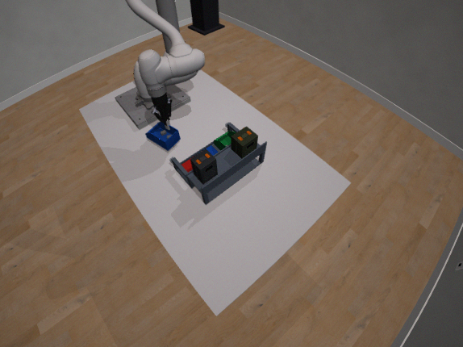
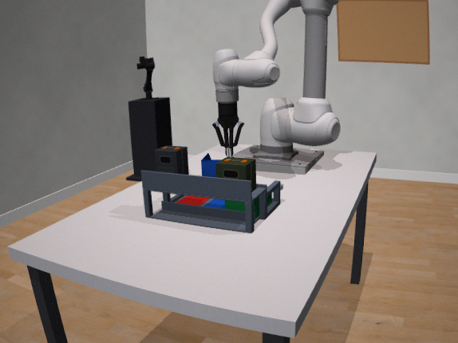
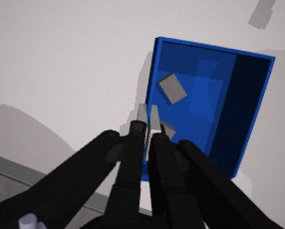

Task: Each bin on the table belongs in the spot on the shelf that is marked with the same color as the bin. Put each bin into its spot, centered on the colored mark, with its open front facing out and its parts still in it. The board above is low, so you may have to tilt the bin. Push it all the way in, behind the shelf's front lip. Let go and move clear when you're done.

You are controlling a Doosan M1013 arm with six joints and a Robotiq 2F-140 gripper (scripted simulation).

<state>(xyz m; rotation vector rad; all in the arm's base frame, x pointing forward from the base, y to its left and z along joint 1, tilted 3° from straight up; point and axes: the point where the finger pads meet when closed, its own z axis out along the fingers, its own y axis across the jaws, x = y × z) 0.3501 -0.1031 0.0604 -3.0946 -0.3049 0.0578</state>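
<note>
Now: hand 5 cm to the left of the blue bin, 4 cm above it and 1 cm short of it. From my hand the other things lie so: green bin: 31 cm ahead, 18 cm to the left, 7 cm below; then red mark: 29 cm ahead, 10 cm below, 4 cm to the right; then blue mark: 30 cm ahead, 10 cm below, 7 cm to the left.
</note>
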